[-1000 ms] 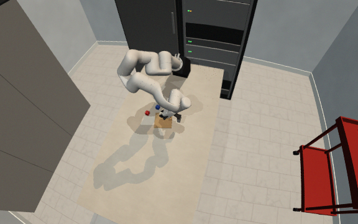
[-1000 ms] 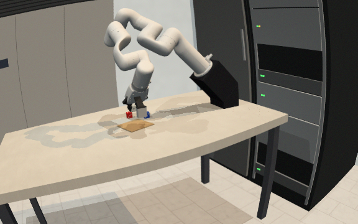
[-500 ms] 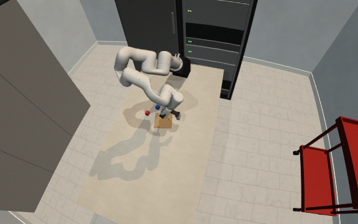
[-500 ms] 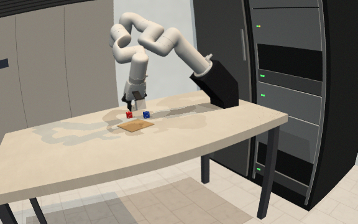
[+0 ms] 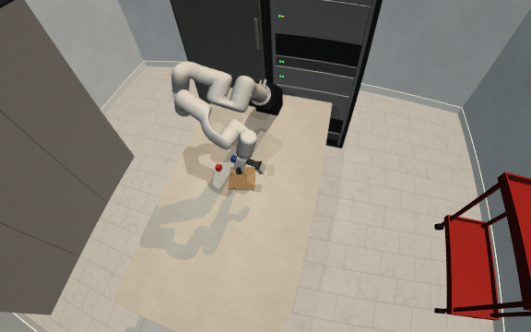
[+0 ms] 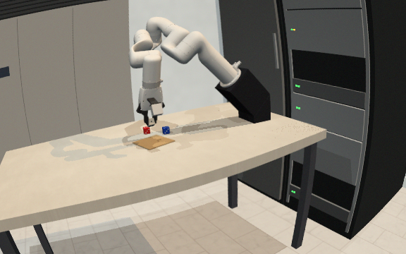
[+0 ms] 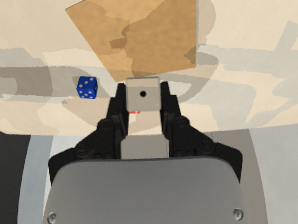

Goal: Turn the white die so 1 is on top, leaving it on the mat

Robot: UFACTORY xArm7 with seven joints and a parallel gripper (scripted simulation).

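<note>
Right now my hand is 100 mm above the brown mat. Also, from my hand: red die (150 mm to the right, 90 mm below); then blue die (100 mm to the right, 90 mm below, 90 mm behind); then white die (20 mm below).
</note>
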